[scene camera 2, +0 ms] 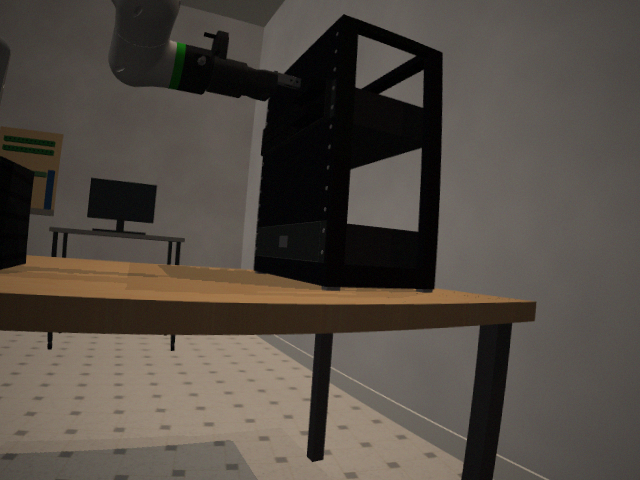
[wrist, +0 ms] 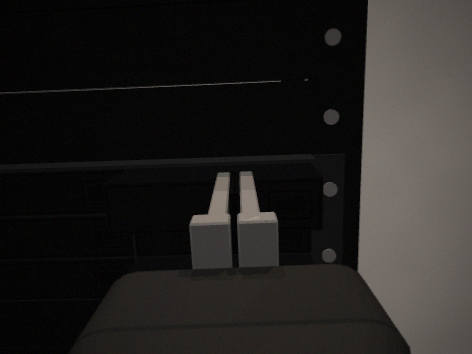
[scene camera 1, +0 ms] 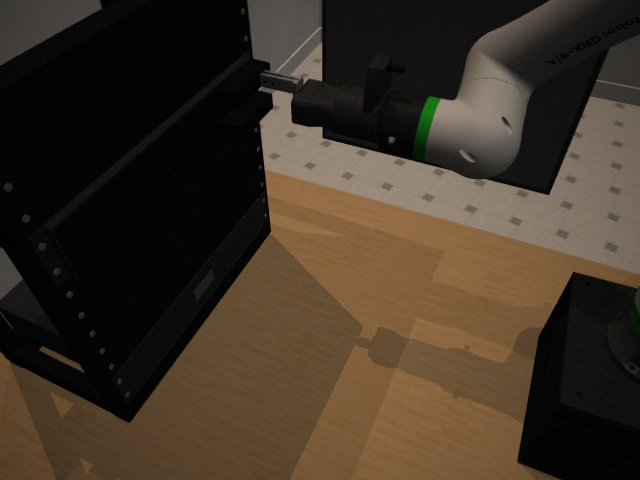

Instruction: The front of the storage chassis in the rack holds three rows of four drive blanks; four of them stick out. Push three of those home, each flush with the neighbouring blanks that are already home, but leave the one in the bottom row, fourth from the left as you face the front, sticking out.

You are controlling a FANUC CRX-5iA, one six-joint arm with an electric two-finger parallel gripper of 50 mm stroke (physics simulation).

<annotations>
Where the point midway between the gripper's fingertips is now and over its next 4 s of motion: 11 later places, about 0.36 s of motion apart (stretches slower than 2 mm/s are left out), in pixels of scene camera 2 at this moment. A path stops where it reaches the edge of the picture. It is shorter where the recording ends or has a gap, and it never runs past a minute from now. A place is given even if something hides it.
My gripper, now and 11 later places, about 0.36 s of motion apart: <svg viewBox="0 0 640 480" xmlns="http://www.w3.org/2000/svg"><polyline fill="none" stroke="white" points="299,84 300,84 301,84 302,85 300,84 295,82 286,80 284,80 284,80 293,81 299,82 302,83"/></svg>
</annotations>
